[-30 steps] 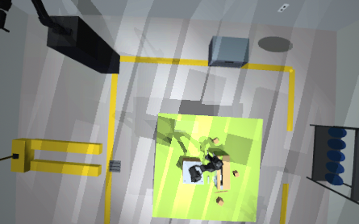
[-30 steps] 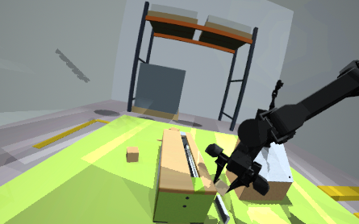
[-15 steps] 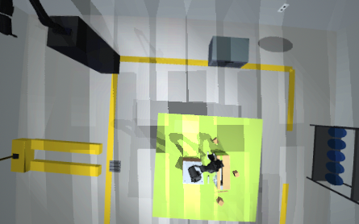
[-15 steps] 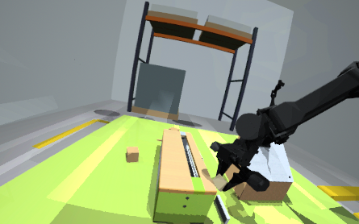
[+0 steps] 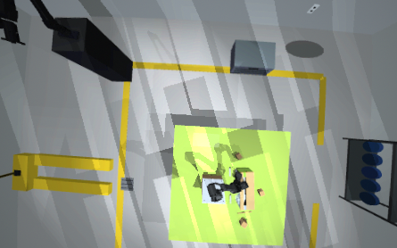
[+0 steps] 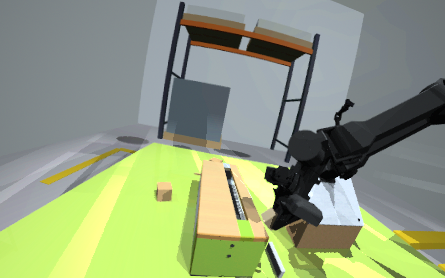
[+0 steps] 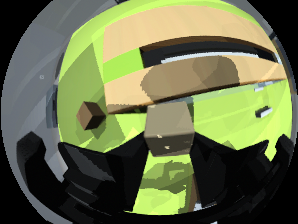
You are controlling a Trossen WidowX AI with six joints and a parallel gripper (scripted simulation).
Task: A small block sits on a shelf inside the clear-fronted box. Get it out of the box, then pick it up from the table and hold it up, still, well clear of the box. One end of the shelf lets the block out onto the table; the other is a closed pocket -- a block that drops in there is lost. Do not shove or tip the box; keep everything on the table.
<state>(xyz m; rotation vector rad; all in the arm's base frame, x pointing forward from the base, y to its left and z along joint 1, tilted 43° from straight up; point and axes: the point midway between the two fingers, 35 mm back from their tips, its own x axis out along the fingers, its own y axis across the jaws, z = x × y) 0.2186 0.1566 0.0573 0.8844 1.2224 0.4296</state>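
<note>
My gripper tip is 1 cm short of the small tan block and 2 cm below it. Round my gripper tip: tan box 7 cm ahead, 13 cm to the right, 5 cm below.
</note>
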